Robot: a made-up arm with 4 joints.
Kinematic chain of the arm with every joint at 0, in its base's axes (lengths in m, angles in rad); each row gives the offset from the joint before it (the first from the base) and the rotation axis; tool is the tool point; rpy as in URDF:
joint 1: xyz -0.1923 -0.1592 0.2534 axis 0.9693 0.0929 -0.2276
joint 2: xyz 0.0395 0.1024 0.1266 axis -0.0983 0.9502 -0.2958
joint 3: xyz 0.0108 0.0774 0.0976 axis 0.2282 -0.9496 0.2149
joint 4: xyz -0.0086 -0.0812 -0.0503 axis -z
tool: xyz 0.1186 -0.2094 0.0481 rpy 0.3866 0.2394 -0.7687
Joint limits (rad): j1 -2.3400..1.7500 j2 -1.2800..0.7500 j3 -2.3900..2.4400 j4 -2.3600..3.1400
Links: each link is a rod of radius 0.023 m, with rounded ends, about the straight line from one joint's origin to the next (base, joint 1, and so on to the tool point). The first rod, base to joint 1, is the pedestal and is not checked.
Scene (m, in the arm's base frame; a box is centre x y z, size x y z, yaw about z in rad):
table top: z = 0
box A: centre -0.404 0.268 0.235 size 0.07 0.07 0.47 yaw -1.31
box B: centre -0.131 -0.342 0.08 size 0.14 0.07 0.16 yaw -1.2
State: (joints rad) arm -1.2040 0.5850 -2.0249 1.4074
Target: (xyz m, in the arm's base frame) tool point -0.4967 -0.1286 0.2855
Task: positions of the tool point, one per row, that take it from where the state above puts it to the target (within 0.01 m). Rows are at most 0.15 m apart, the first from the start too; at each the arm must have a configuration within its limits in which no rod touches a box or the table.
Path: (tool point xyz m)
1: -0.0631 0.3253 0.4021
2: -0.1564 0.3182 0.4809
3: -0.2538 0.2721 0.5473
4: -0.3468 0.1950 0.5853
5: -0.4270 0.1016 0.5845
6: -0.4868 0.0097 0.5424
7: -0.5199 -0.0638 0.4654
8: -0.5277 -0.0547 0.4153
9: -0.5296 -0.0606 0.3690
10: -0.5249 -0.0779 0.3307
11: -0.5138 -0.1021 0.3027
12: -0.4967 -0.1286 0.2855

